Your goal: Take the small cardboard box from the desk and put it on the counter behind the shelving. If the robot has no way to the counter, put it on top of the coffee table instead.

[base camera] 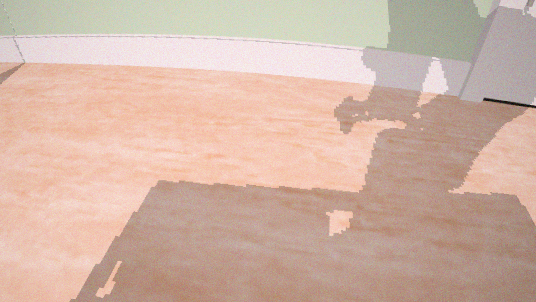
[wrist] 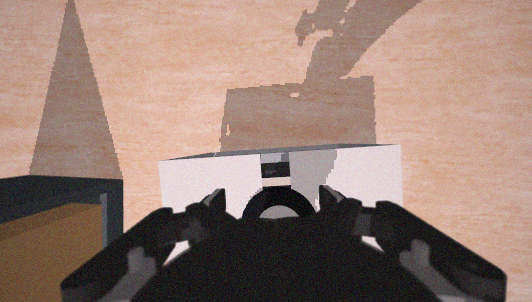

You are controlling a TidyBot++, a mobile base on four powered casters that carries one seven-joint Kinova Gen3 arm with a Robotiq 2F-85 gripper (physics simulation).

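Frame: origin at the arm's base, x ahead, y left, z up, level; metres.
Seen in the pictures: gripper, fingertip midpoint: [wrist: 272,197].
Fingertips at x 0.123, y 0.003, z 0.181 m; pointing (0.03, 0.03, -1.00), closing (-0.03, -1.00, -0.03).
A point is followed by its place in that frame.
My gripper [wrist: 272,197] {x 0.123, y 0.003, z 0.181 m} is open, with its two black fingers wide apart and nothing between them. It hangs over the white top of my own base in the wrist view. The small cardboard box does not show in either view. The desk, the counter, the shelving and the coffee table cannot be made out for certain. A dark-framed piece of furniture [wrist: 113,200] {x -0.027, y 0.707, z -0.347 m} with a brown inner surface shows in part at the lower left of the wrist view; which piece it is I cannot tell.
My base's white top [wrist: 370,175] lies below the gripper. In the base camera view a green wall [base camera: 200,17] {x 0.831, y 0.198, z -0.260 m} with a white baseboard [base camera: 200,55] {x 0.819, y 0.206, z -0.356 m} runs behind the wood floor [base camera: 200,125] {x 0.569, y 0.151, z -0.396 m}. A grey upright panel [base camera: 505,55] {x 0.732, y -0.527, z -0.270 m} stands at the upper right. My robot's shadow falls on the floor.
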